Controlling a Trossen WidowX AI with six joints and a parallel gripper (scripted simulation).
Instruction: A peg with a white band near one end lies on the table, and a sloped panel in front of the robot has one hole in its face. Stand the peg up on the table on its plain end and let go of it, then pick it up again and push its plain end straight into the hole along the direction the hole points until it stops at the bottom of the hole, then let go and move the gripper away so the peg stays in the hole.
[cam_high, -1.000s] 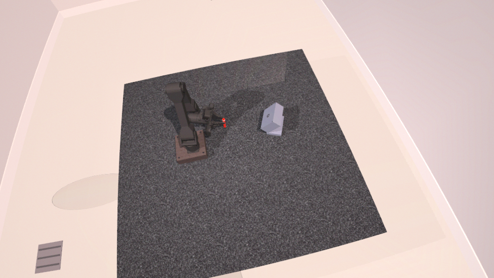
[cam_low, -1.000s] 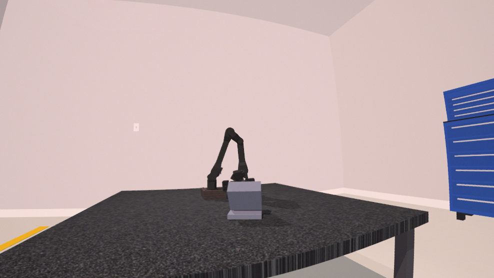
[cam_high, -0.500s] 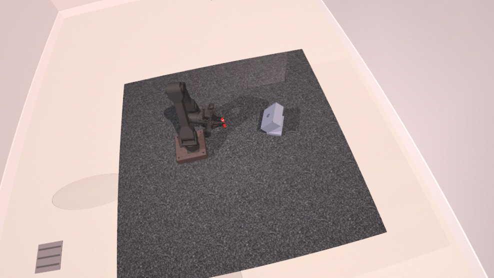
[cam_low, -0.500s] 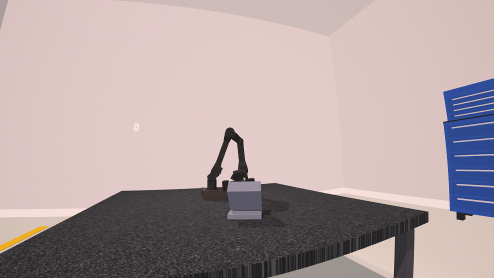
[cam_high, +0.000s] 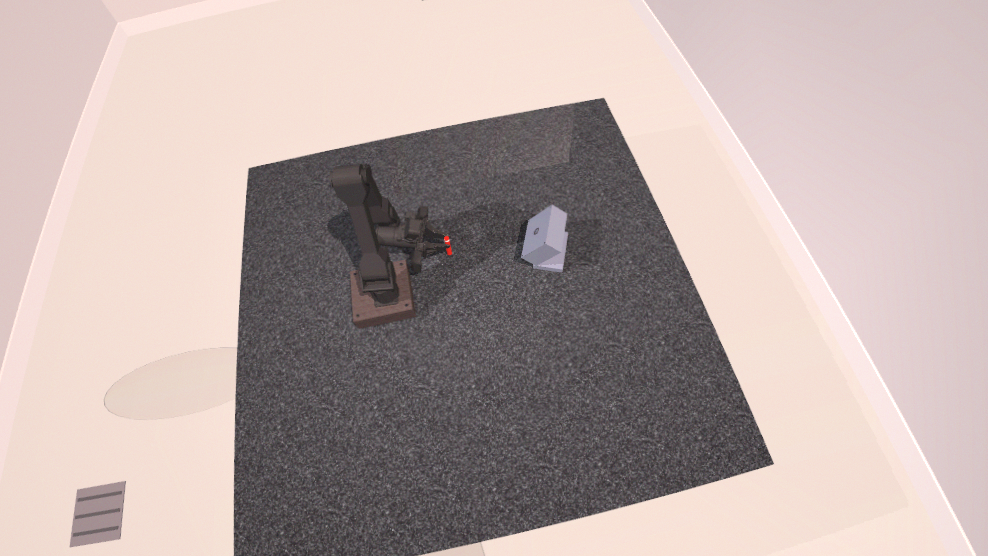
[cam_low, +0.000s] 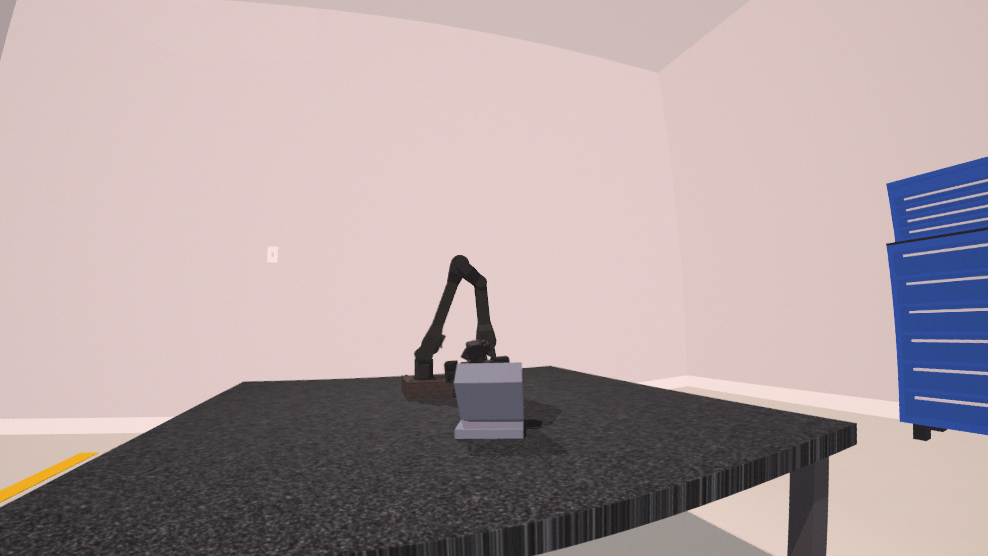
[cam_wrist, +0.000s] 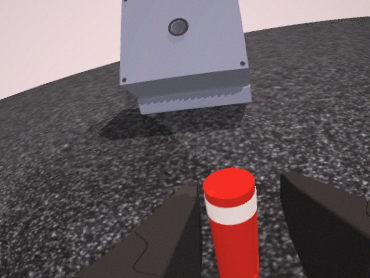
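The red peg is 10 mm behind my gripper tip, 10 mm to the left of it and 10 mm below it. Also, from my gripper tip: grey sloped panel: 260 mm ahead, 30 mm to the right, 10 mm above.
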